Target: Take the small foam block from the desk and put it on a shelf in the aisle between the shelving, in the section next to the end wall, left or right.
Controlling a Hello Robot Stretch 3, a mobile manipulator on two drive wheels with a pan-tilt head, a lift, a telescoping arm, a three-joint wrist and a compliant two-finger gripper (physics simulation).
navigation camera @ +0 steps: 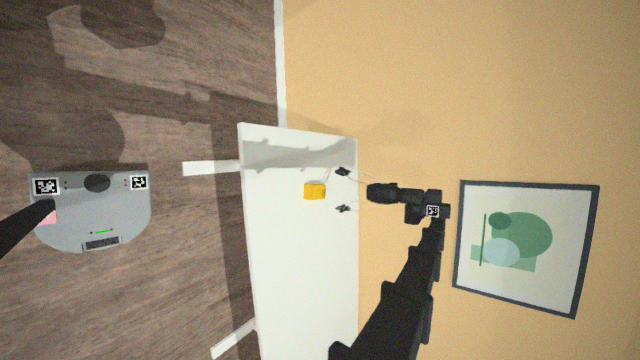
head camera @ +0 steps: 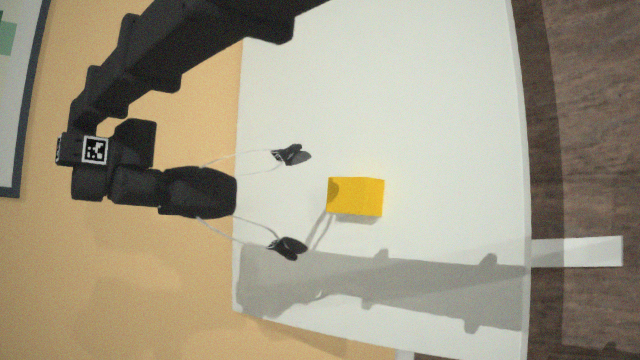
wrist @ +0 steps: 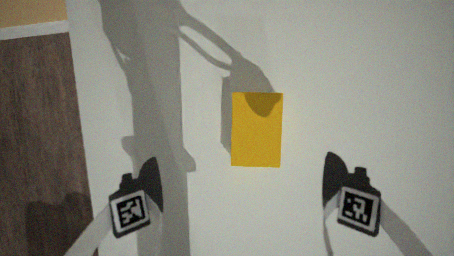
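Pixels of known places: gripper, fingertip midpoint: (navigation camera: 336, 189) (head camera: 306, 202); robot's base, origin of the base link: (navigation camera: 97, 181).
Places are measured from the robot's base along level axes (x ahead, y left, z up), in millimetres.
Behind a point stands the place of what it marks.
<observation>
A yellow foam block (head camera: 355, 196) @[x -37, y -596, z 766 mm] (navigation camera: 314, 191) @[x -35, y -591, z 766 mm] (wrist: 256, 135) lies on the white desk (head camera: 400, 100) @[x -199, y -546, z 721 mm] (navigation camera: 300, 280) @[x -414, y -553, z 721 mm] (wrist: 400, 60). My gripper (head camera: 290, 201) @[x -20, y -597, z 865 mm] (navigation camera: 343, 190) @[x -20, y -597, z 865 mm] (wrist: 240, 174) @[x -20, y -597, z 865 mm] is open and empty, its two fingertips wide apart. It hangs above the desk, on the wall side of the block. In the wrist view the block shows between and ahead of the fingertips, with a fingertip's shadow on its far end. The fingers do not touch the block. The shelving and its aisle do not show in these views.
A yellow-orange wall (head camera: 150, 280) @[x 169, y -1082, z 933 mm] (navigation camera: 400, 75) @[x 556, y -1059, z 975 mm] runs along the desk's back edge. A framed picture (navigation camera: 525, 250) @[x -281, y -1088, z 1509 mm] hangs on it. My grey base (navigation camera: 100, 215) @[x -124, y -1, z 160 mm] stands on the wooden floor (navigation camera: 165, 280) @[x -559, y -225, z 1 mm] at the desk's front side. A white desk leg (head camera: 590, 251) (navigation camera: 210, 167) sticks out toward it.
</observation>
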